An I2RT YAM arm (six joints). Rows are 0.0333 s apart.
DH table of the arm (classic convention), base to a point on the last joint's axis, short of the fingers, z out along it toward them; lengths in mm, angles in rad. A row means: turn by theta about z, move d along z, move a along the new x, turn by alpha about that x. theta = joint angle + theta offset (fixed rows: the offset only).
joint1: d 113.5; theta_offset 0; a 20; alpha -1.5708
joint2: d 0; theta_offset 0; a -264; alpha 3.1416
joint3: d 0; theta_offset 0.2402; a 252.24; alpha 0
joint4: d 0; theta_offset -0.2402; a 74; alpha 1.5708
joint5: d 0; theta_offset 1.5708; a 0; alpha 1.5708
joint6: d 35.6; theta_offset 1.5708; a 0; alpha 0
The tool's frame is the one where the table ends.
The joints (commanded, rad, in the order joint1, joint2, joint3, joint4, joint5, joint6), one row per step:
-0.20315 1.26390 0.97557 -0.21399 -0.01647 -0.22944
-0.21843 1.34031 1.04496 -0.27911 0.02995 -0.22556
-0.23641 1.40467 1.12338 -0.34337 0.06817 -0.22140
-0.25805 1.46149 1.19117 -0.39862 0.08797 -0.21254
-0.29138 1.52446 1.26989 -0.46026 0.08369 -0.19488
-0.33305 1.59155 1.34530 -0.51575 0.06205 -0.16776
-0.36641 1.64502 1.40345 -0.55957 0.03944 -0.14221
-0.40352 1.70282 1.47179 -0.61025 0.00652 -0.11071
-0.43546 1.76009 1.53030 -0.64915 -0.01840 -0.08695
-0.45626 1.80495 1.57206 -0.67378 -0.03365 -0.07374
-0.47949 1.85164 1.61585 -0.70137 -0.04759 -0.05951
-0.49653 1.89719 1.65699 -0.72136 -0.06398 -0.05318
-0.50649 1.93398 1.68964 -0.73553 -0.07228 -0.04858
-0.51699 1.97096 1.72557 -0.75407 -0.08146 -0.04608
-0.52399 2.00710 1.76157 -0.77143 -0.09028 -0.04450
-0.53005 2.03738 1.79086 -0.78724 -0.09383 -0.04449
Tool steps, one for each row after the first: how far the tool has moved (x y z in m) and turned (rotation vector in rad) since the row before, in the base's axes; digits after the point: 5 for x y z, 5 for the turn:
0.01366 -0.00924 -0.00319 -0.00494 0.07479 -0.05712
0.01172 -0.00984 0.00239 -0.00640 0.05280 -0.05188
0.00968 -0.01038 0.00099 0.00593 0.04346 -0.04276
0.00986 -0.01425 0.00139 0.02771 0.03830 -0.04125
0.00926 -0.01750 -0.00153 0.04678 0.03239 -0.04386
0.00651 -0.01439 -0.00256 0.04495 0.02389 -0.03528
0.00629 -0.01626 -0.00193 0.05702 0.01942 -0.03772
0.00611 -0.01525 -0.00479 0.04680 0.02051 -0.03369
0.00500 -0.01093 -0.00517 0.03030 0.01663 -0.02152
0.00426 -0.01215 -0.00587 0.03159 0.01884 -0.02613
0.00519 -0.01010 -0.00624 0.02663 0.01389 -0.01263
0.00469 -0.00704 -0.00544 0.01723 0.01179 -0.00906
0.00429 -0.00722 -0.00506 0.01757 0.01282 -0.00754
0.00480 -0.00592 -0.00491 0.01597 0.01117 -0.00363
0.00358 -0.00505 -0.00468 0.01108 0.01299 -0.00423

